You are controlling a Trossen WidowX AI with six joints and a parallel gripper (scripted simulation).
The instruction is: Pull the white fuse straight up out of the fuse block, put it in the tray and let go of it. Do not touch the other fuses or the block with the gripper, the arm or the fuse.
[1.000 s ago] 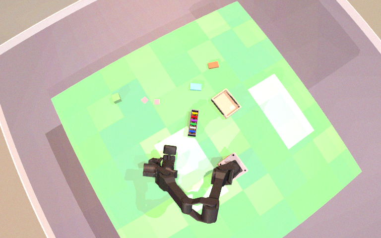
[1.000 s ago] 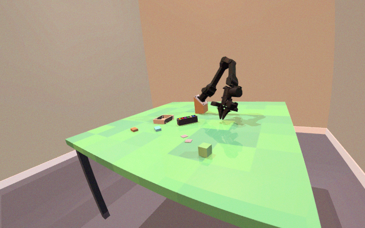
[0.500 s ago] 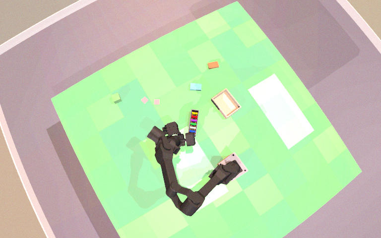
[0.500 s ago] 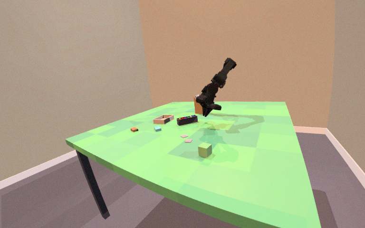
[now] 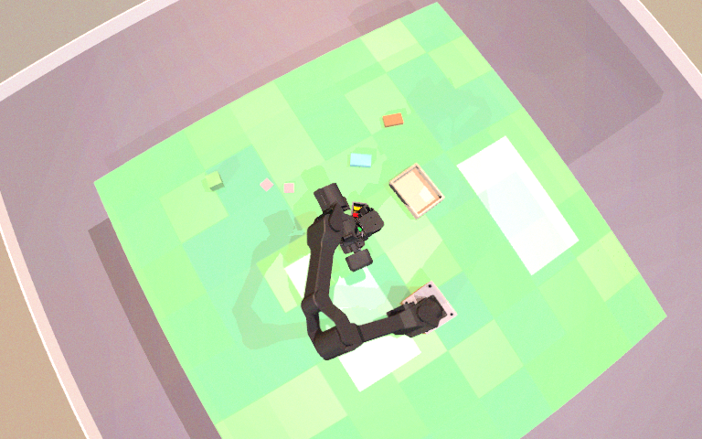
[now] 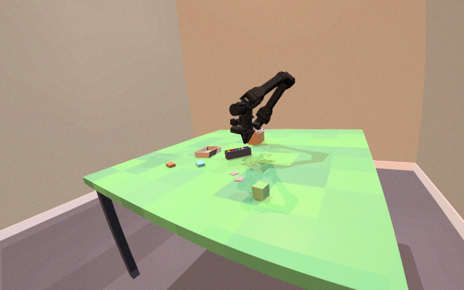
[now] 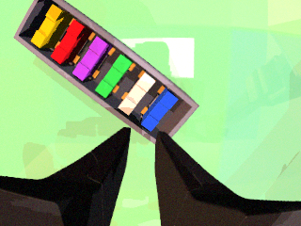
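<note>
The tan tray lies 20 mm ahead of my gripper tip, 240 mm to the right of it and 60 mm below it. Also, from my gripper tip: light blue tile: 190 mm ahead, 160 mm to the right, 60 mm below; then green cube: 370 mm ahead, 230 mm to the left, 40 mm below; then orange tile: 240 mm ahead, 320 mm to the right, 60 mm below.
</note>
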